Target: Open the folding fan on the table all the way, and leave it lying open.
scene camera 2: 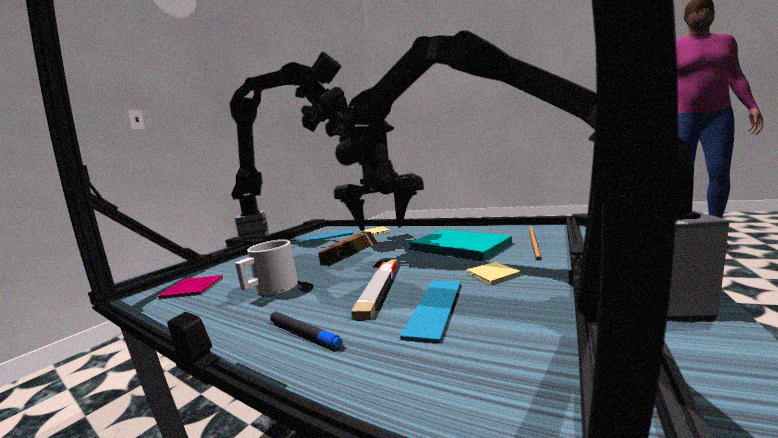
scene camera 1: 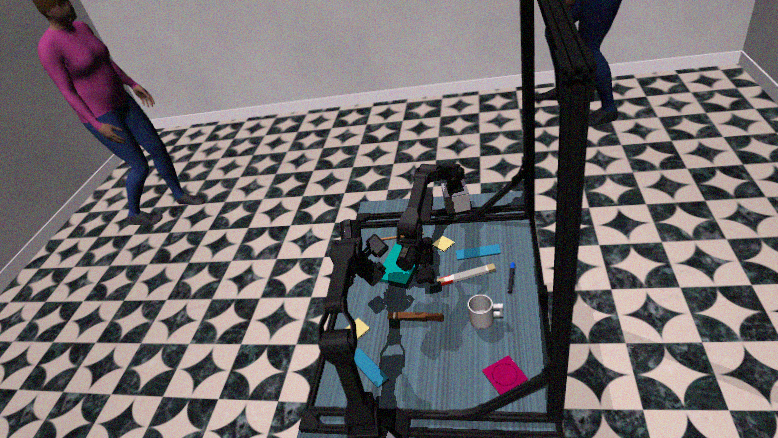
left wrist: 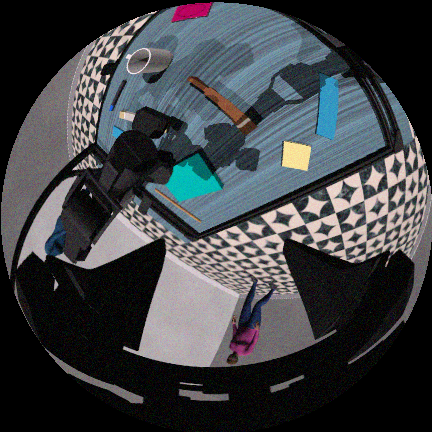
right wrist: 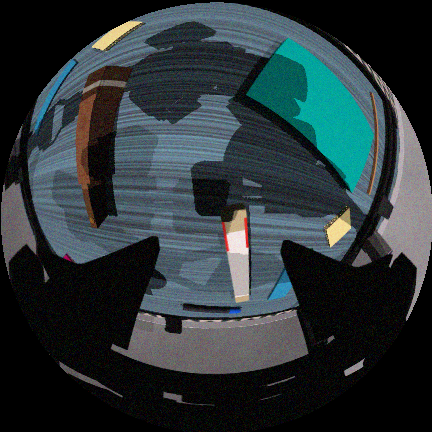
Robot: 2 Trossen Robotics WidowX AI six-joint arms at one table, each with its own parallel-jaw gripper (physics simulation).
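Places are measured from the left arm's base along level axes (x ahead, y left, z up), in metres.
Pixels of known places: left gripper, fingertip midpoint: (left wrist: 226, 245); right gripper, fingertip midpoint: (scene camera 2: 380, 229) (left wrist: 156, 133) (right wrist: 221, 245); left arm's base at its link origin: (scene camera 2: 250, 214); right arm's base at its link origin: (scene camera 1: 454, 188).
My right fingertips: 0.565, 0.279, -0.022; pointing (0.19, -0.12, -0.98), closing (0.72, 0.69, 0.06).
Ahead of a thing's pixels: the offset from my right fingertips to its top centre, as dx, dy, dz. "spot": to the spot under its first point.
The folding fan {-0.143, -0.038, -0.044} (scene camera 1: 416, 316) (scene camera 2: 344, 250) (left wrist: 225, 103) (right wrist: 86, 131) is a brown closed bar with a pale band near its wide end and a narrower other end. It lies on the table, untouched. My right gripper (scene camera 1: 430, 274) (scene camera 2: 380, 224) (right wrist: 221, 245) is open and empty. It points down above the table, beside the fan and near the red-edged end of a white and tan bar {+0.112, -0.057, -0.063} (scene camera 1: 468, 274) (scene camera 2: 375, 293) (right wrist: 238, 270). My left gripper (scene camera 1: 368, 269) (left wrist: 226, 246) is open and empty, raised high above the table; its fingertips are hard to make out in the scene views.
A teal block {+0.010, +0.186, -0.059} (scene camera 2: 462, 243) (right wrist: 325, 115) lies near the fan. A white mug {spot: +0.007, -0.203, -0.069} (scene camera 1: 480, 311) (scene camera 2: 274, 267), a magenta square {spot: -0.140, -0.408, -0.069} (scene camera 1: 505, 374), a dark marker {+0.196, -0.198, -0.061} (scene camera 2: 304, 330), blue strips {+0.235, -0.018, -0.071} (scene camera 2: 432, 311), yellow pads {+0.194, +0.124, -0.068} (scene camera 2: 493, 272) and a thin orange stick {+0.111, +0.317, -0.070} (scene camera 2: 535, 243) lie around. Black frame posts (scene camera 1: 568, 233) stand at the table's edges.
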